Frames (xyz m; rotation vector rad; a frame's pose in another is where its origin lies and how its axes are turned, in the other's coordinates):
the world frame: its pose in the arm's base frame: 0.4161 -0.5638 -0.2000 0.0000 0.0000 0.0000
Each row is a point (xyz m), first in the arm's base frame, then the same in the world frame.
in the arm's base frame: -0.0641 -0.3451 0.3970
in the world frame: -0.4802 0.2187 0.5970
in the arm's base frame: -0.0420 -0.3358 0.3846
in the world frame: -0.4581 0.2280 0.5846
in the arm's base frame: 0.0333 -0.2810 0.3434
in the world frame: -0.3828 0.2828 0.5434
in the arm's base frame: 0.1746 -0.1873 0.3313
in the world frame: -0.2415 0.3765 0.5313
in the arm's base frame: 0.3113 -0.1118 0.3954
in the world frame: -0.1048 0.4520 0.5954
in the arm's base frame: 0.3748 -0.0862 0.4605
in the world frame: -0.0413 0.4776 0.6605
